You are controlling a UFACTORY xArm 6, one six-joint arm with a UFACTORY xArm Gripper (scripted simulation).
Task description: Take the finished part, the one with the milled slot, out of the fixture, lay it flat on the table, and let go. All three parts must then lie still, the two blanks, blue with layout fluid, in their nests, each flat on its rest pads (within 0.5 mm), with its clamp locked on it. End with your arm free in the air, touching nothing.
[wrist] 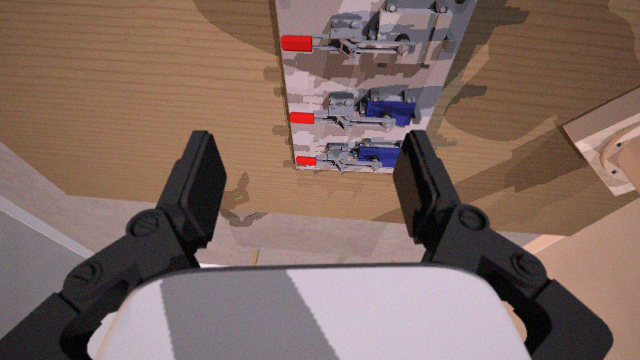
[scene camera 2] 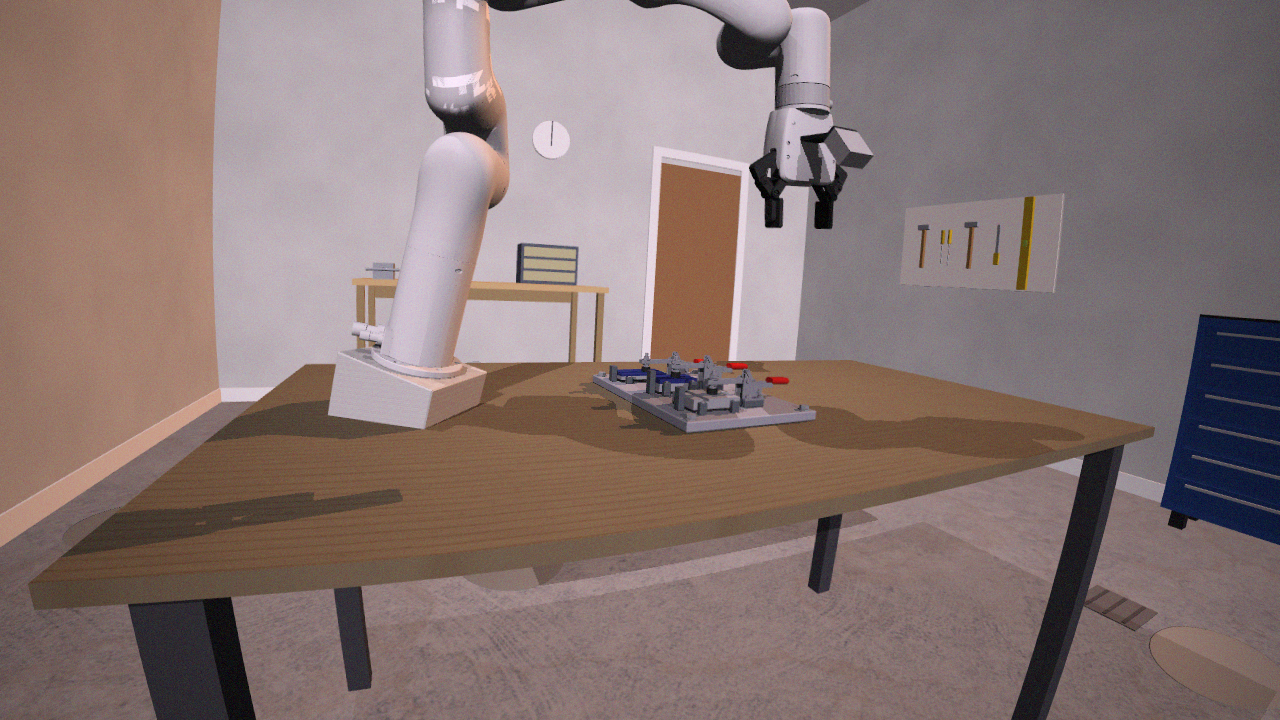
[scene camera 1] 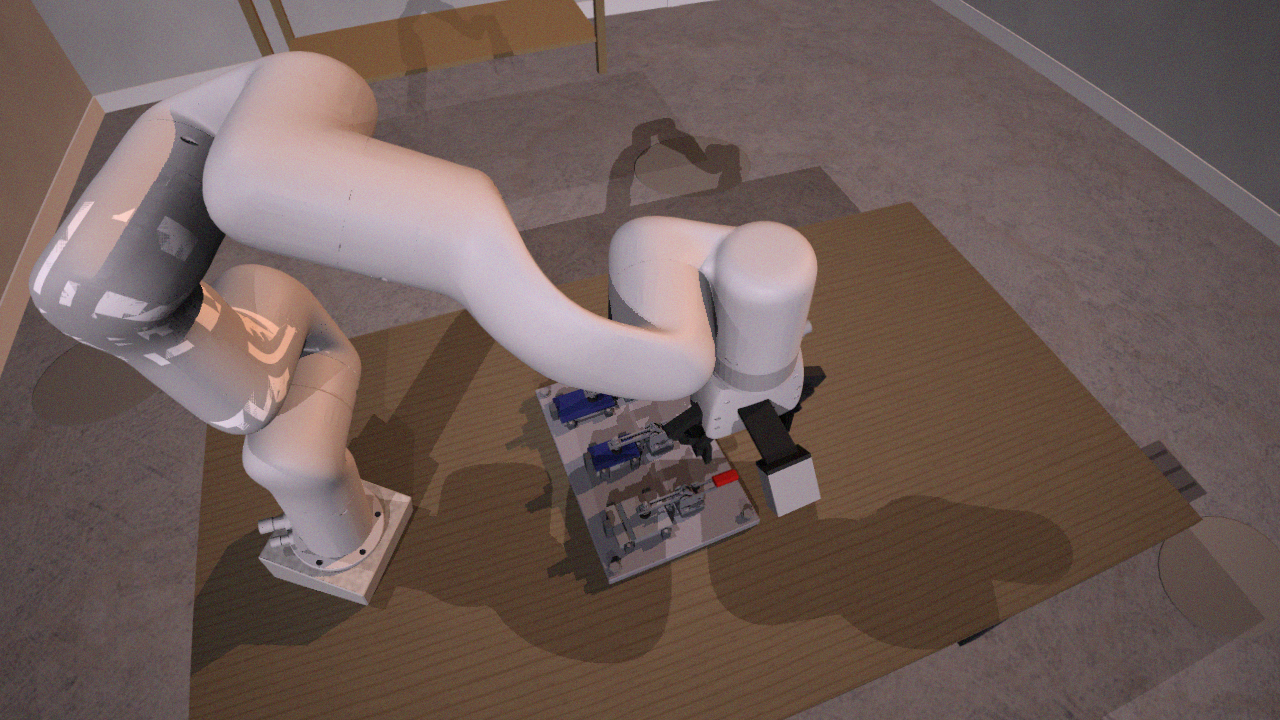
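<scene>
The gripper is visible, including in scene camera 2 and the wrist view. Also visible: a clamp handle, a grey fixture plate and a grey finished part.
</scene>
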